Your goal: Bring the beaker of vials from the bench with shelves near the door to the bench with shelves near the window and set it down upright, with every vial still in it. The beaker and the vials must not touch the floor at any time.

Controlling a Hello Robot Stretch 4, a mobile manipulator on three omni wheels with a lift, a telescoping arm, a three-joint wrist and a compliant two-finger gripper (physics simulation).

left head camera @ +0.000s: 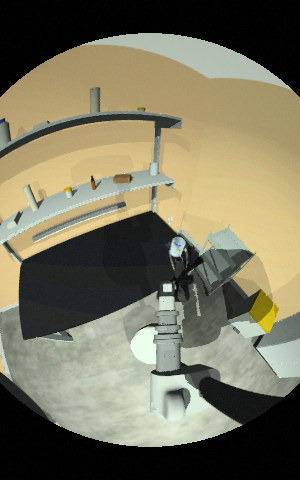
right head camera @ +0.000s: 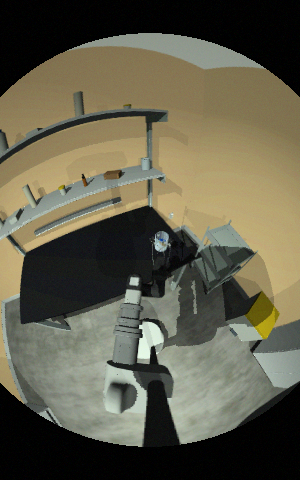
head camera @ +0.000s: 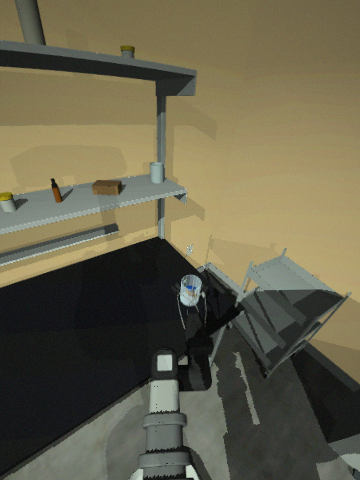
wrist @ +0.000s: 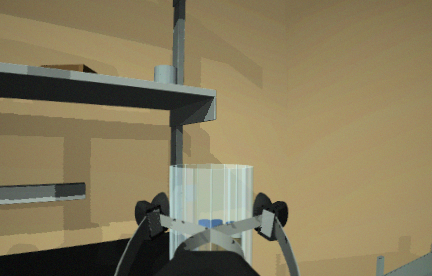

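Note:
The clear beaker (head camera: 191,295) (left head camera: 177,247) (right head camera: 161,243) (wrist: 211,187) looks upright, held between the two fingertips of my gripper (wrist: 211,208). Blue-capped vials (head camera: 191,288) (wrist: 210,223) show inside it; their exact number is not clear. The bench with shelves has a black top (head camera: 75,325) (left head camera: 75,280) (right head camera: 65,270) (wrist: 90,257). In the head view the beaker appears against the right end of this top, near the bench's right edge; its height above it cannot be told. The beaker's lower part is hidden in the wrist view by the gripper.
A grey wheeled cart (head camera: 290,275) (left head camera: 230,240) (right head camera: 227,237) stands right of the bench. The lower shelf above the bench bears a brown box (head camera: 107,188), an amber bottle (head camera: 57,193) and a pale cup (head camera: 157,173) (wrist: 164,74). A yellow-lidded bin (left head camera: 264,311) (right head camera: 263,315) stands farther right.

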